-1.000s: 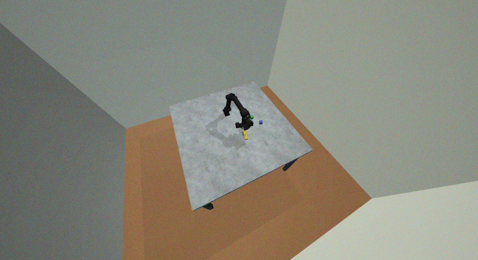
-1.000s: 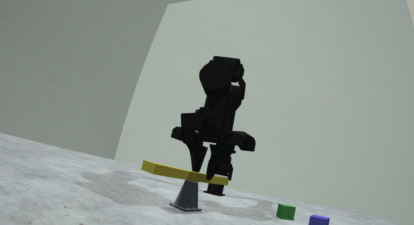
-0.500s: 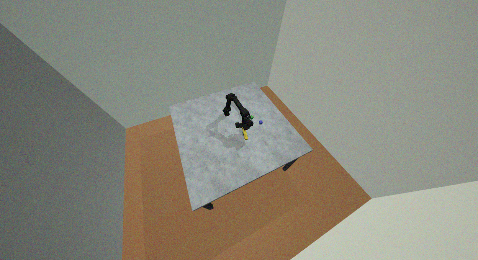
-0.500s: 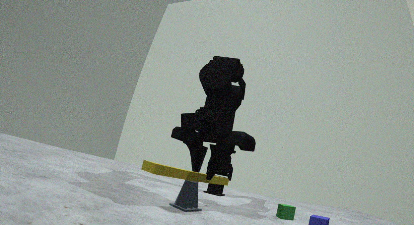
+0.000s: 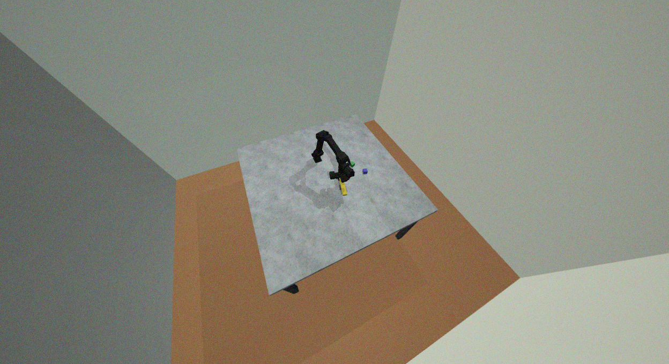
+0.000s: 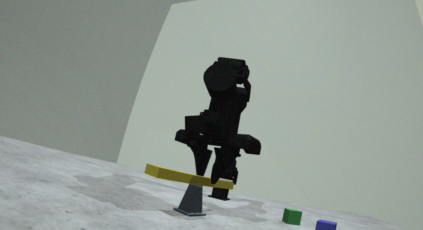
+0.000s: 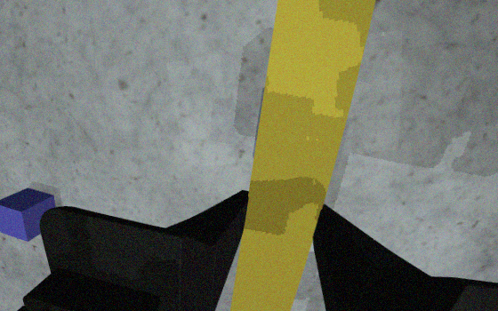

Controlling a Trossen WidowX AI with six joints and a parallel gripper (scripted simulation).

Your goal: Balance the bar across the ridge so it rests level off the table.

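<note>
The yellow bar lies 30 mm ahead of my gripper tip and 10 mm to the right of it. The rest, counted from my gripper tip: green cube: 140 mm behind, 180 mm to the left, 50 mm below; blue cube: 30 mm behind, 250 mm to the left, 50 mm below.
</note>
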